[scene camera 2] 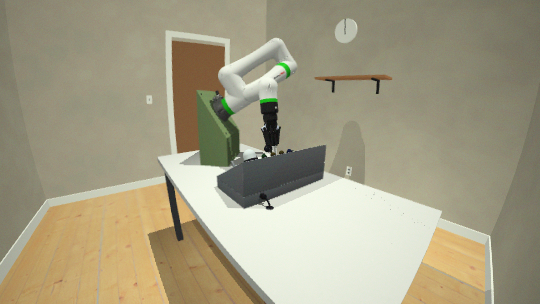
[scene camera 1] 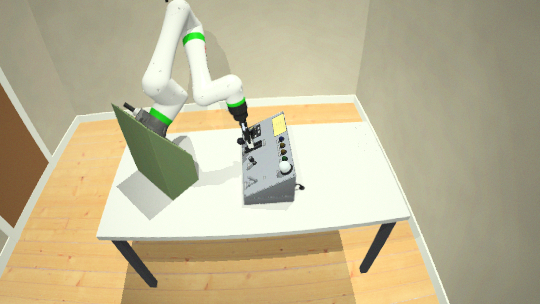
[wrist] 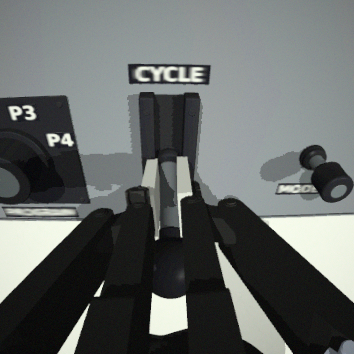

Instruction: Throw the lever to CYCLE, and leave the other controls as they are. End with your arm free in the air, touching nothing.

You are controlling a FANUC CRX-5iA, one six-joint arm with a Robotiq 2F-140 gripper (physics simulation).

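Places are measured from the arm's base along level axes (x down, y ahead, z right), in metres.
Pixels of known places: gripper, fingertip midpoint: (scene camera 1: 251, 146) (wrist: 168, 174); arm's base, link origin: (scene camera 2: 219, 112) (scene camera 1: 152, 129).
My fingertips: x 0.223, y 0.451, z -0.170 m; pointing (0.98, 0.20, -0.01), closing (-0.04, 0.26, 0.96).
Ahead of a thing's pixels: the offset from my fingertips to its top centre. "spot": to the spot under its first point.
The grey control panel (scene camera 1: 270, 155) (scene camera 2: 285, 173) (wrist: 250, 45) stands on the table. Its lever, with a grey rod and black ball knob {dx -0.062, dy -0.026, dz +0.005 m} (wrist: 170, 275) (scene camera 1: 240, 141), rises from a black slotted bracket {spot: dx -0.017, dy +0.033, dz -0.021 m} (wrist: 147, 125) below the CYCLE label {spot: dx -0.021, dy +0.068, dz -0.013 m} (wrist: 169, 74). In the wrist view the lever leans toward the camera, its knob at the end away from that label. My gripper (wrist: 168, 174) (scene camera 1: 248, 141) (scene camera 2: 272, 146) is shut on the lever's rod, one pale pad on each side, with the knob up between the fingers. The fingers partly hide the slot's near end.
Beside the lever are a dial {spot: dx -0.020, dy -0.023, dz -0.109 m} (wrist: 10, 182) marked P3 and P4 and a MODE switch {dx -0.036, dy +0.029, dz +0.117 m} (wrist: 330, 182). A white dome {spot: dx -0.105, dy +0.198, dz +0.237 m} (scene camera 1: 285, 167) (scene camera 2: 249, 155), several small buttons and a yellow note {spot: dx -0.070, dy +0.142, dz -0.105 m} (scene camera 1: 279, 125) are on the panel. The green arm mount (scene camera 1: 160, 160) (scene camera 2: 212, 135) stands left.
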